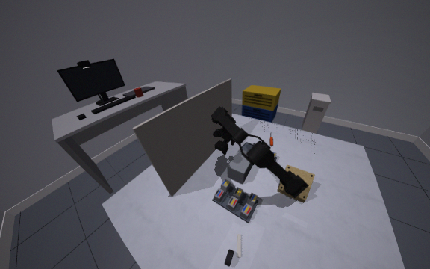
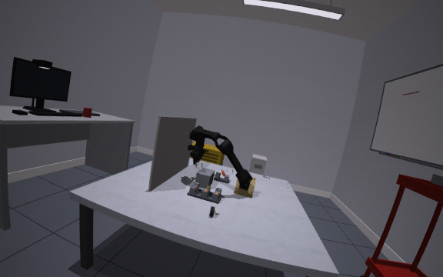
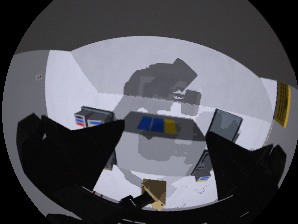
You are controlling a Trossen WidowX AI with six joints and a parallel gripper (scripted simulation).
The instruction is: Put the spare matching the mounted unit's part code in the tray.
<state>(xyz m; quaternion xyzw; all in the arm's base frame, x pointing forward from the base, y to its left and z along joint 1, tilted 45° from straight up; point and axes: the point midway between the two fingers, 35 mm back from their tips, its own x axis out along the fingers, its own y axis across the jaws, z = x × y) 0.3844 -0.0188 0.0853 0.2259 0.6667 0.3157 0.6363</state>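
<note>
My gripper tip is 210 mm past the grey spare, 200 mm to the left of it and 100 mm above it. From my gripper tip the other things lie so: tall grey panel: 160 mm ahead, 80 mm above, 20 mm to the left; then grey mounted unit: 90 mm below, 90 mm behind; then white stick: 320 mm to the left, 280 mm behind, 140 mm below.
</note>
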